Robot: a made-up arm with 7 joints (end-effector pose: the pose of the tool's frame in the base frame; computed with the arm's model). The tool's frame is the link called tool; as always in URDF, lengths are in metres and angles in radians.
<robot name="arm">
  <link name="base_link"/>
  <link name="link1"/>
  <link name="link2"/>
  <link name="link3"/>
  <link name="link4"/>
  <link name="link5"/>
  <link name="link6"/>
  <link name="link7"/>
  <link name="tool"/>
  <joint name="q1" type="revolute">
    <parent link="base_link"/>
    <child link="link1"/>
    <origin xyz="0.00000 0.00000 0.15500" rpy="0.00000 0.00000 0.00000"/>
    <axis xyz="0 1 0"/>
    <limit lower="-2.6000" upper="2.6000"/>
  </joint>
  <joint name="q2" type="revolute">
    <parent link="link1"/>
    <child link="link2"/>
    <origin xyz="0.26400 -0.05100 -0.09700" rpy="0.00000 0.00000 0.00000"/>
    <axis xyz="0 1 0"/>
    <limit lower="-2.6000" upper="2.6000"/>
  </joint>
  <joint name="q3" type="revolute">
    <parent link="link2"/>
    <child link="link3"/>
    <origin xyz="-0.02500 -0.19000 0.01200" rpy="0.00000 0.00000 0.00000"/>
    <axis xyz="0 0 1"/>
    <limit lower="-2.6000" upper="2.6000"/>
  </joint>
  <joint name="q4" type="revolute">
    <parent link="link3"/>
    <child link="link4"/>
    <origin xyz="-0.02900 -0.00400 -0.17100" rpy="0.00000 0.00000 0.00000"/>
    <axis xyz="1 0 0"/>
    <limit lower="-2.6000" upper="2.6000"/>
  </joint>
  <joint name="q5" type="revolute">
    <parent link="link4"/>
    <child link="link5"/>
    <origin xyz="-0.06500 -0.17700 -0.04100" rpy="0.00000 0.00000 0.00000"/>
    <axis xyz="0 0 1"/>
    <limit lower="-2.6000" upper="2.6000"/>
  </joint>
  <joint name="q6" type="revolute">
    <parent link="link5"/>
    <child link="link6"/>
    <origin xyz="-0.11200 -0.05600 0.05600" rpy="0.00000 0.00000 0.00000"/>
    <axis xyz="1 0 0"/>
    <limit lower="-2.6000" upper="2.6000"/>
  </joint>
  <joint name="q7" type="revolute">
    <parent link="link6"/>
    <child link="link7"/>
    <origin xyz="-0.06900 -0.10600 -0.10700" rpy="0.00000 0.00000 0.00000"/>
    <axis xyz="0 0 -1"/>
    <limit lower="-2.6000" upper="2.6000"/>
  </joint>
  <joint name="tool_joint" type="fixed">
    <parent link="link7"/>
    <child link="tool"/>
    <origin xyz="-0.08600 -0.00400 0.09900" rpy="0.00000 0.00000 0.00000"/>
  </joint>
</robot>
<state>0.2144 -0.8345 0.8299 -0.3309 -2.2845 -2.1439 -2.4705</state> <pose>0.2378 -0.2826 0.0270 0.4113 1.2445 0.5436</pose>
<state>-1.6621 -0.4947 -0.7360 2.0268 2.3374 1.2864 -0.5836</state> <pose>0.2355 -0.1548 0.8355 1.7658 0.6631 -1.2421</pose>
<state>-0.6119 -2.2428 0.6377 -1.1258 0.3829 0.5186 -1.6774</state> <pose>0.2126 -0.5601 0.0335 -2.4600 -0.5753 -0.1419</pose>
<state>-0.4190 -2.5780 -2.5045 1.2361 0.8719 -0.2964 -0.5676</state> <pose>0.4458 -0.0072 0.7727 -1.2127 1.8930 0.8046</pose>
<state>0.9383 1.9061 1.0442 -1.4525 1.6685 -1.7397 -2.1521</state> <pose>0.2953 -0.2071 -0.2209 0.3323 1.7597 -1.5775</pose>
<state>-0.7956 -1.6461 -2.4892 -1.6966 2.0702 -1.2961 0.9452</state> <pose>0.1669 -0.3626 0.1145 0.1466 -1.3512 -0.6282</pose>
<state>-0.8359 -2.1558 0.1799 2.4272 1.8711 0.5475 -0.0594</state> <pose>0.2618 0.0992 0.6618 0.9894 0.0885 -1.5303</pose>
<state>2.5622 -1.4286 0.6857 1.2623 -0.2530 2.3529 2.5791</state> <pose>-0.6293 -0.3959 0.1035 -0.1612 -1.5445 -0.2287</pose>
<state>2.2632 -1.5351 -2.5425 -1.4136 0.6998 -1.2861 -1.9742</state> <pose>0.0202 -0.2725 0.0787 2.0253 2.3272 0.1229</pose>
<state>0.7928 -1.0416 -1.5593 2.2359 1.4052 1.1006 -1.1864</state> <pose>0.5435 -0.2401 -0.3870 0.7747 2.4334 -1.5654</pose>
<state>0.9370 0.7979 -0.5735 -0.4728 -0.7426 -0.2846 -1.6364</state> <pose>0.1561 -0.1918 0.3283 -0.0578 2.2953 0.5716</pose>
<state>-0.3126 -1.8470 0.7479 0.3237 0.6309 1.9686 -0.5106</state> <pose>0.6305 -0.6446 0.2970 0.0998 -0.0380 2.3591</pose>
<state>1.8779 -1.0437 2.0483 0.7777 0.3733 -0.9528 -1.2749</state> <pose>-0.1197 -0.2463 -0.6167 -1.0680 0.6813 -2.5995</pose>
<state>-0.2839 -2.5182 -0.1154 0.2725 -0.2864 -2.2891 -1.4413</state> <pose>0.5617 -0.3191 0.0547 -0.8151 -0.6973 -0.9693</pose>
